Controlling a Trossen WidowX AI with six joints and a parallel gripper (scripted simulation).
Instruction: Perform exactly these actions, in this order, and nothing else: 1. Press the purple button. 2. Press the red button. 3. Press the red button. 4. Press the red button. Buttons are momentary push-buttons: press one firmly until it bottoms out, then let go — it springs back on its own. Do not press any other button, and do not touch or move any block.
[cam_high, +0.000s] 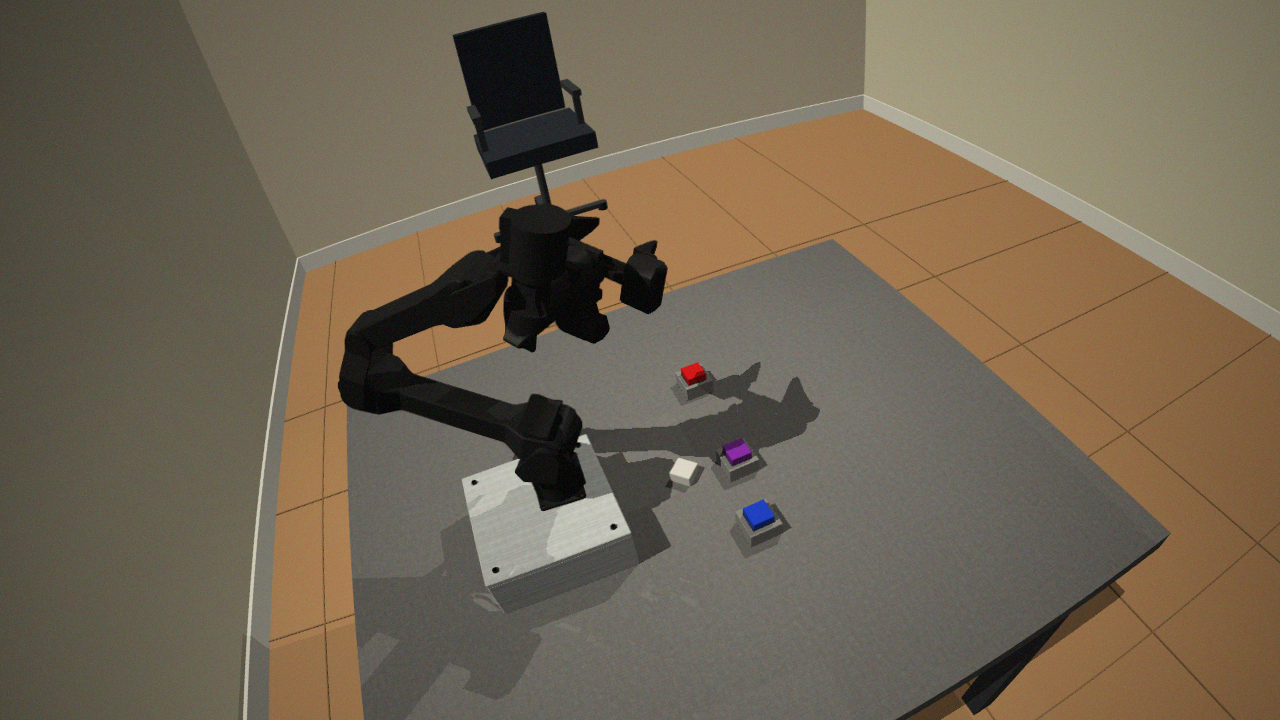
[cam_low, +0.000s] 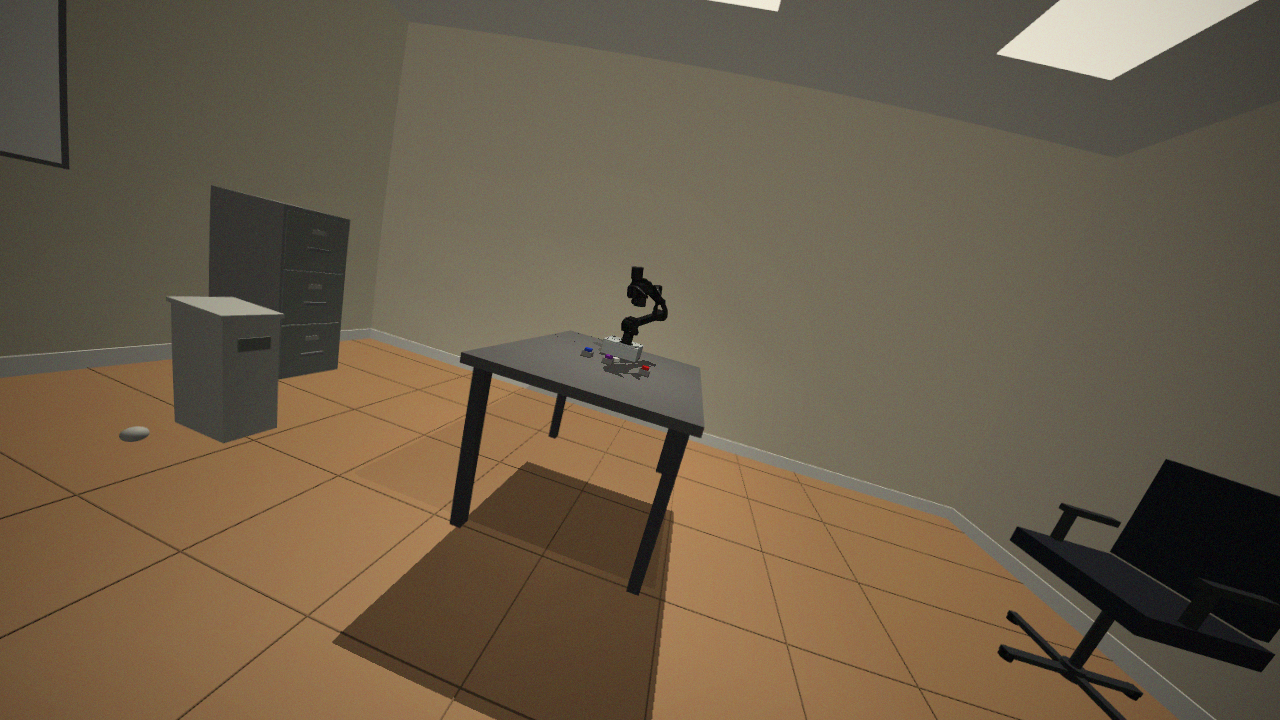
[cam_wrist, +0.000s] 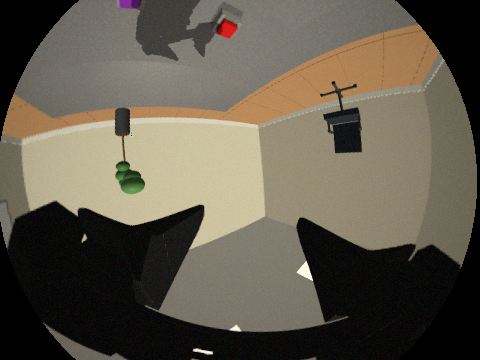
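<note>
My gripper tip is now 90 mm short of the purple button, 120 mm to the left of it and 330 mm above it. Also, from my gripper tip: white block 100 mm to the right, 360 mm below; then red button 90 mm ahead, 70 mm to the left, 330 mm below; then blue button 70 mm ahead, 230 mm to the right, 330 mm below.
</note>
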